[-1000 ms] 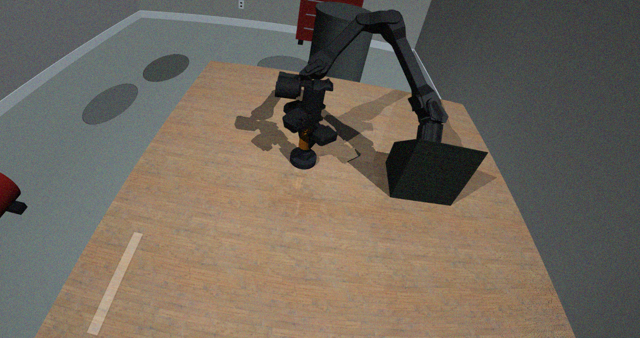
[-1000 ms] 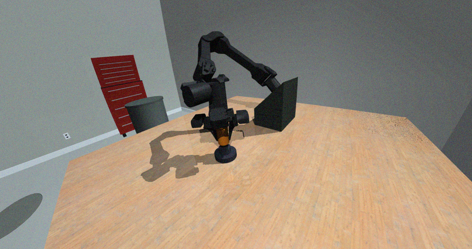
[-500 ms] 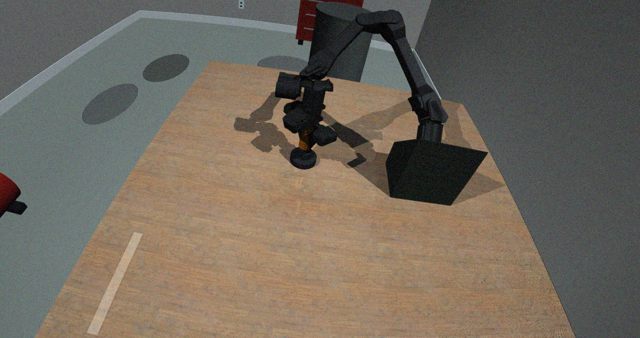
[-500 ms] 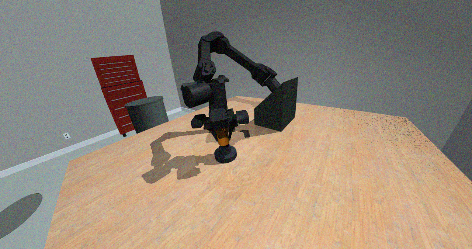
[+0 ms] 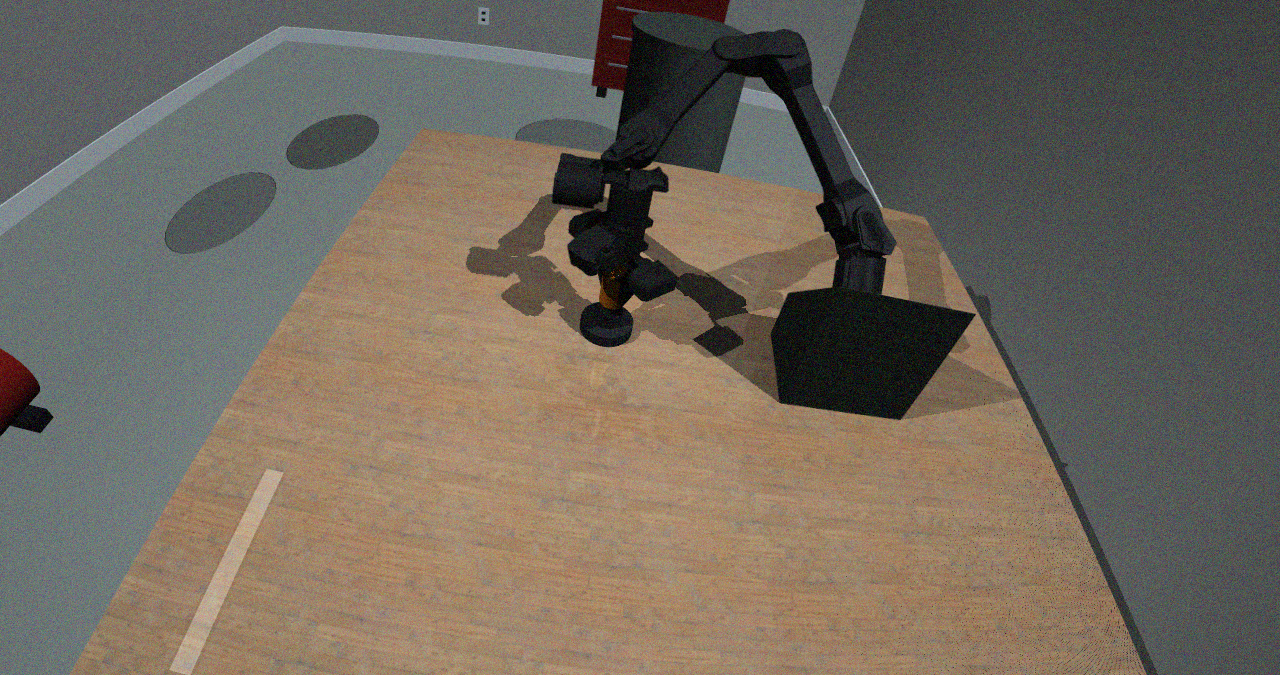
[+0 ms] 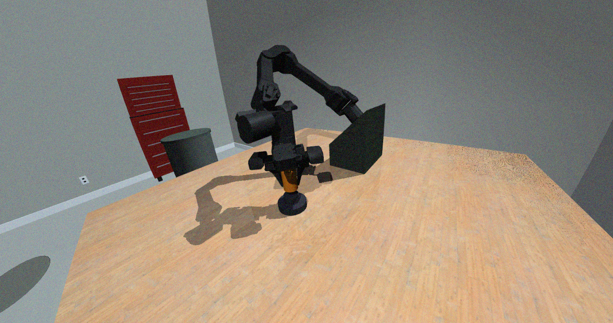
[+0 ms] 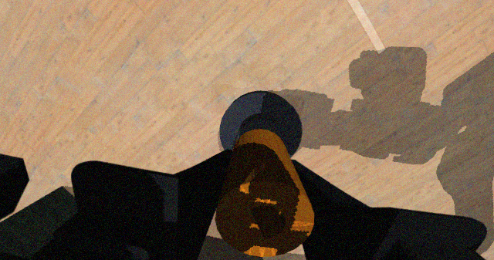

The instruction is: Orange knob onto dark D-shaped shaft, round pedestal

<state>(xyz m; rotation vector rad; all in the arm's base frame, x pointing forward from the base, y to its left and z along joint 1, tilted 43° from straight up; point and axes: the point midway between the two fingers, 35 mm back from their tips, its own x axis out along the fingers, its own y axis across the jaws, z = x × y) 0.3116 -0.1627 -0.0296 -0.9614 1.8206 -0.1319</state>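
My gripper tip is 20 mm below the orange knob. From my gripper tip the other things lie so: dark round pedestal: 40 mm below.
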